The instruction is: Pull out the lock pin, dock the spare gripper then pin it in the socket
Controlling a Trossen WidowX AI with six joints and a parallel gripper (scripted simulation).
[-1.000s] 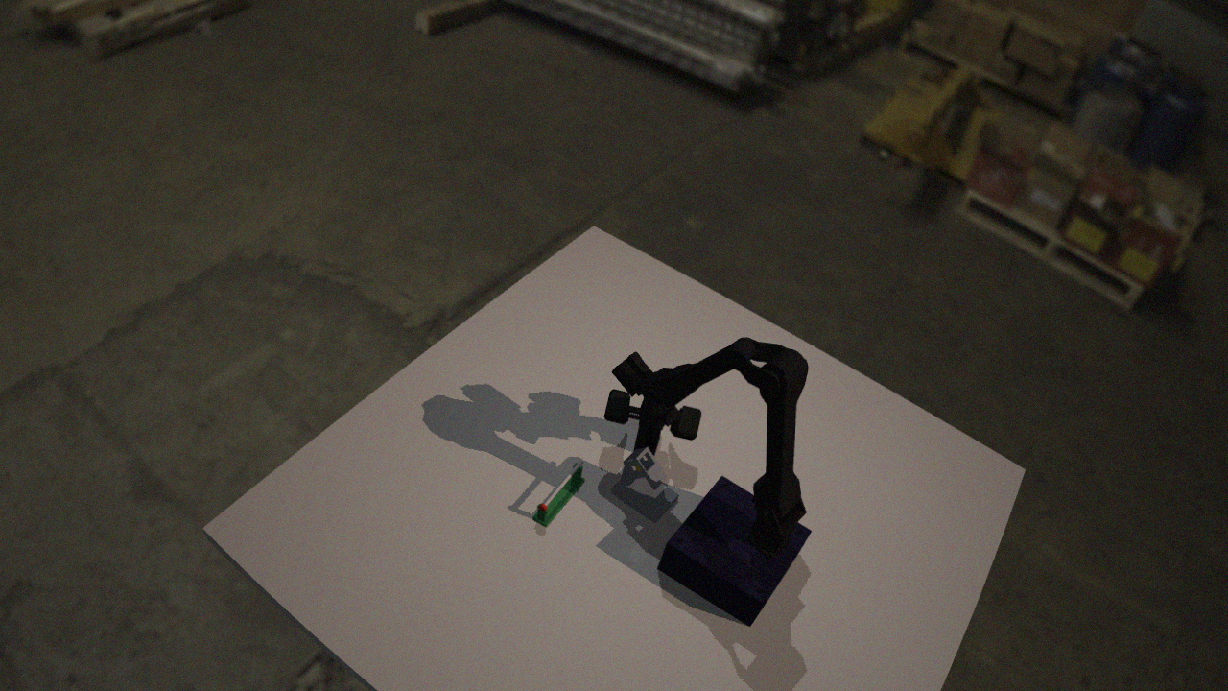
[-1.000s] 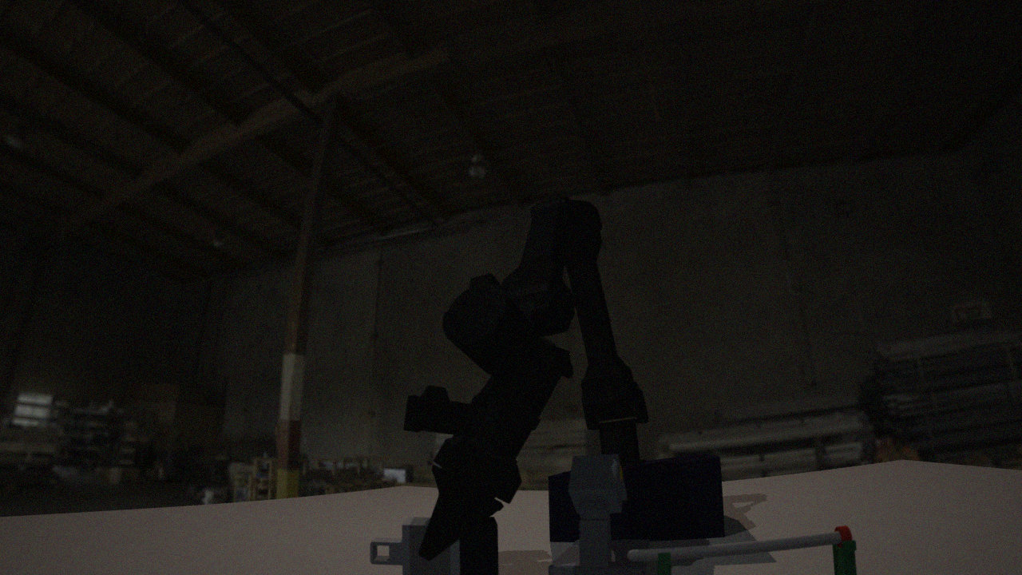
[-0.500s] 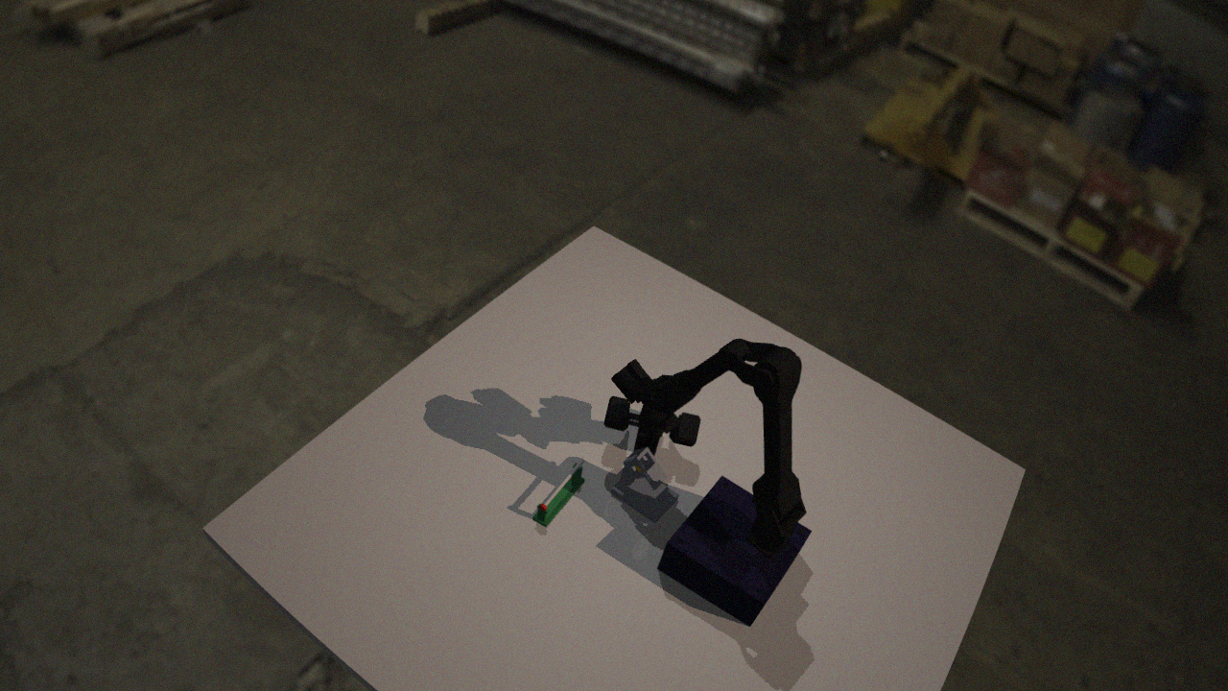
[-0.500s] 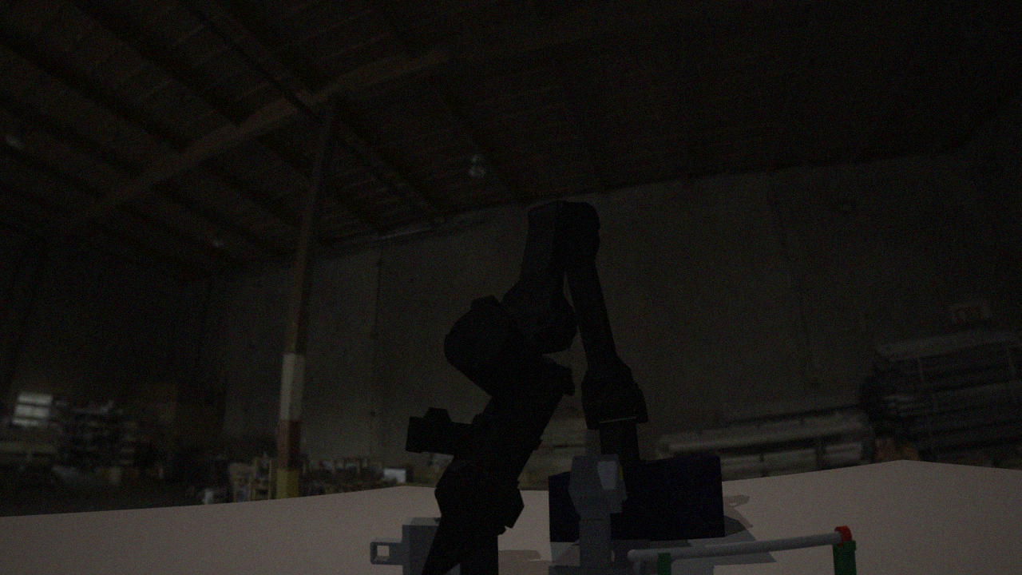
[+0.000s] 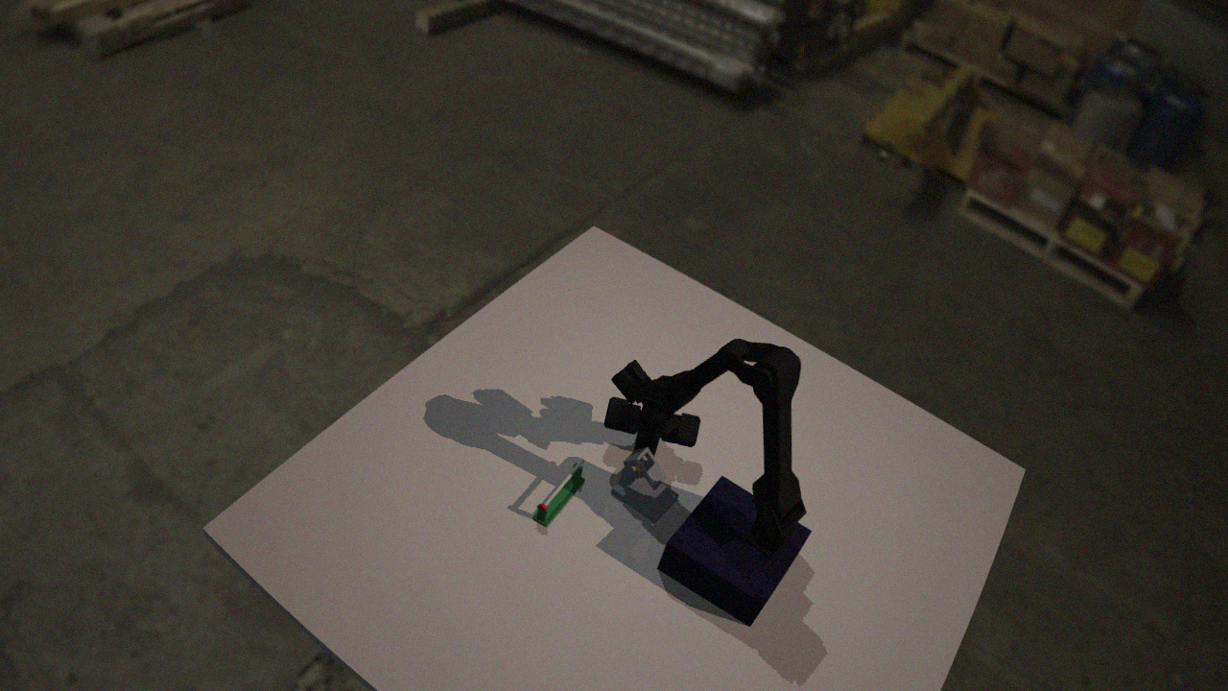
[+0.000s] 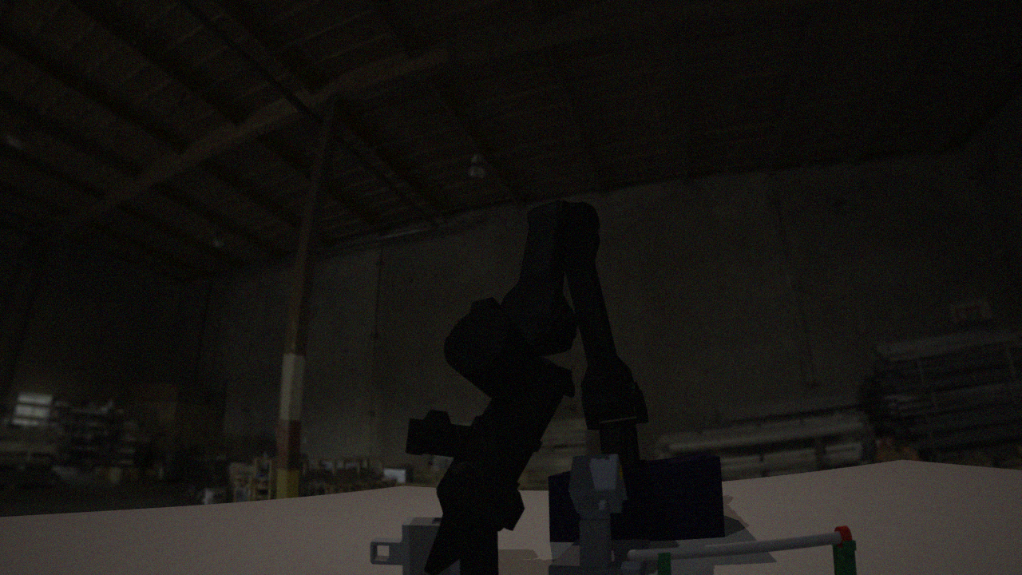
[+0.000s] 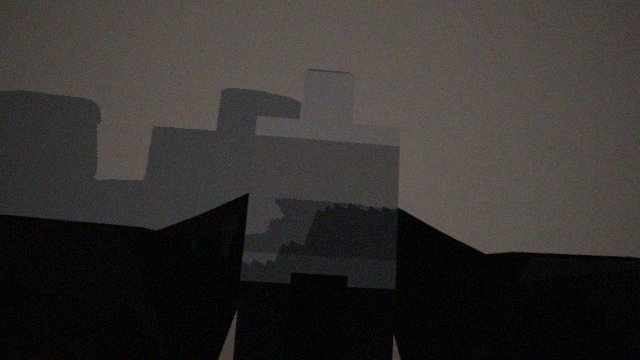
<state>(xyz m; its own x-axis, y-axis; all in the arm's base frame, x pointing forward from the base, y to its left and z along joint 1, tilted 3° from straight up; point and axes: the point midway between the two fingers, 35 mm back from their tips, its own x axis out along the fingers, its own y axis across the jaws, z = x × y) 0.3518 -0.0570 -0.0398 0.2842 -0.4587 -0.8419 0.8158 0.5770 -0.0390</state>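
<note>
My gripper tip is now 130 mm to the right of the grey mount, 90 mm past it and 40 mm below it. Round my gripper tip: spare gripper: 10 mm above; then green stand: 260 mm to the left, 10 mm behind, 10 mm above.
</note>
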